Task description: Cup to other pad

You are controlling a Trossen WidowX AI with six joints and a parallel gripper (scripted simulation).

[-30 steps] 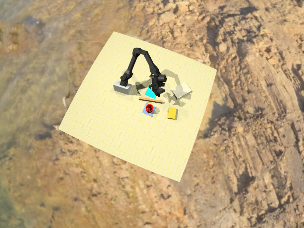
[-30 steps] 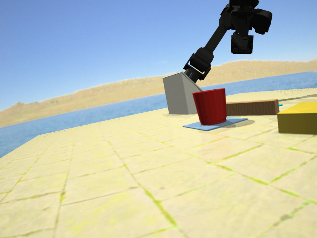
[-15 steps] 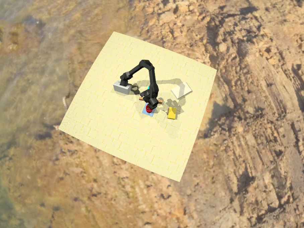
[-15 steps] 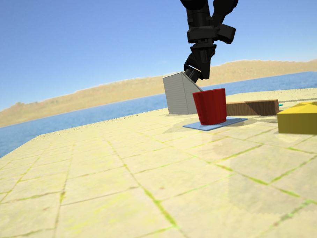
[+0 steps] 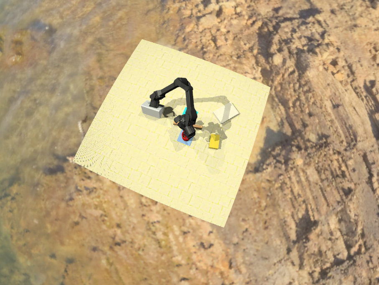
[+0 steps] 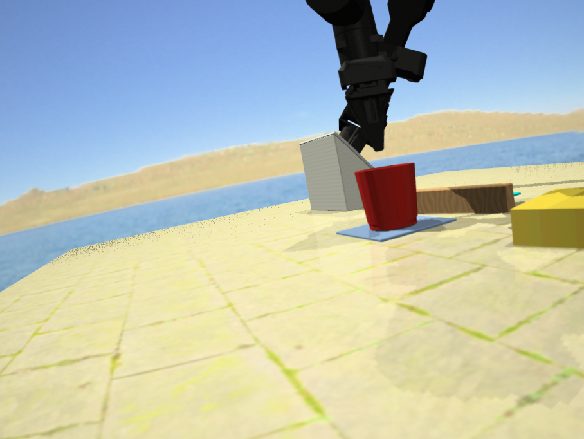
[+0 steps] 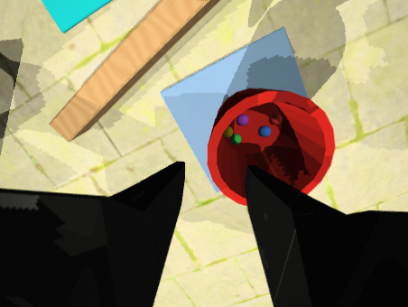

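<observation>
My gripper tip is now 3 cm short of the red cup, 2 cm to the left of it and 6 cm above it. From my gripper tip the other things lie so: light blue pad 2 cm ahead, 2 cm to the right, 10 cm below; cyan pad 17 cm to the left, 10 cm below; wooden bar 1 cm ahead, 8 cm to the left, 9 cm below.
</observation>
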